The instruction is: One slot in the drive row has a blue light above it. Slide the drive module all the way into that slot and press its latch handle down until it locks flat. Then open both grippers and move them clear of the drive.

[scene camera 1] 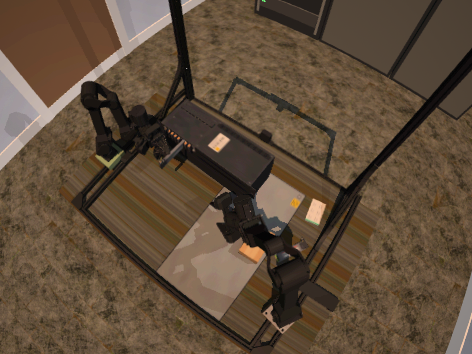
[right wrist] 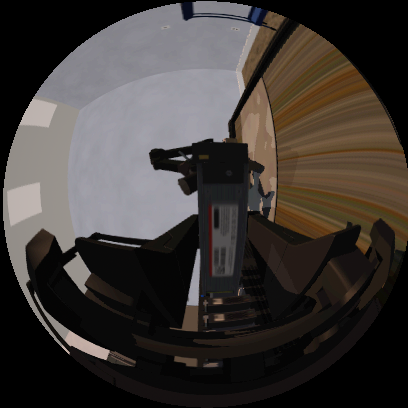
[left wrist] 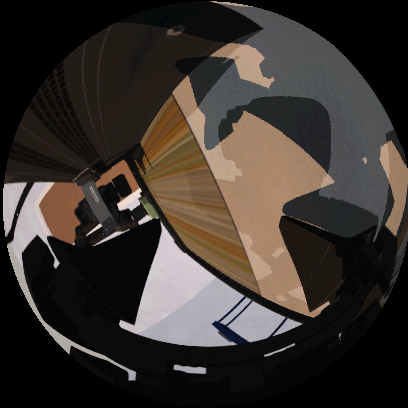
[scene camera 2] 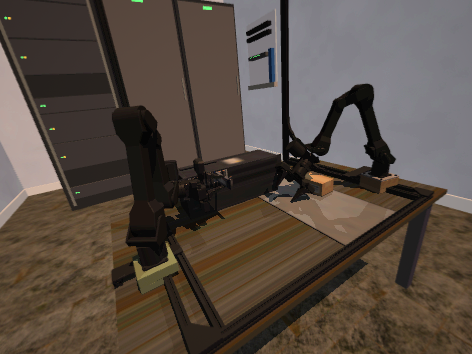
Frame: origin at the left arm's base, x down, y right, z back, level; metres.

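Seen in the pictures: left gripper, fingertip midpoint: [scene camera 1: 213, 213] [right wrist: 253, 170] [left wrist: 222, 223] [scene camera 2: 284, 194]; right gripper, fingertip midpoint: [scene camera 1: 170, 156] [right wrist: 222, 219] [left wrist: 99, 208] [scene camera 2: 224, 181]; left arm's base at its link origin: [scene camera 1: 283, 313] [scene camera 2: 379, 174]; right arm's base at its link origin: [scene camera 1: 109, 153] [left wrist: 144, 208] [scene camera 2: 153, 259].
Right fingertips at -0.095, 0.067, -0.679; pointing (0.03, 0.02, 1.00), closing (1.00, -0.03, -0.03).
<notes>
Offsets run from my right fingertips to a thing's middle, as dx, dy, dz. "spot": to the spot under its first point. Level surfaces: height alone.
The grey drive module @[-0.006, +0.013, -0.002] [scene camera 1: 173, 153] [left wrist: 100, 202] [right wrist: 222, 240], with a white label, stands out from the front of the dark drive chassis @[+0.068, +0.167, +0.057] [scene camera 1: 240, 152] [scene camera 2: 250, 177] [left wrist: 135, 70]. In the right wrist view its lower end meets the drive row @[+0.021, +0.141, -0.057] [right wrist: 230, 317], beside a small blue light @[spot: -0.015, +0.078, -0.020] [right wrist: 202, 296]. Its other end is dark; the latch handle's angle is unclear. My right gripper [right wrist: 222, 219] is shut on the module, a finger on each side. My left gripper [scene camera 1: 223, 215] [scene camera 2: 288, 190] [left wrist: 222, 223] is open and empty near the chassis's other end, above the mat. How deep the module sits is hidden.
An orange block @[+0.124, +0.041, +0.434] [scene camera 1: 251, 252] [scene camera 2: 320, 184] is by the left arm, at the edge of the grey mat @[dx +0.154] [scene camera 1: 195, 285] [scene camera 2: 345, 220]. A pale card box @[+0.155, +0.314, +0.503] [scene camera 1: 316, 211] lies farther right. Dark frame rails and posts [scene camera 1: 181, 55] [scene camera 2: 285, 75] border the table.
</notes>
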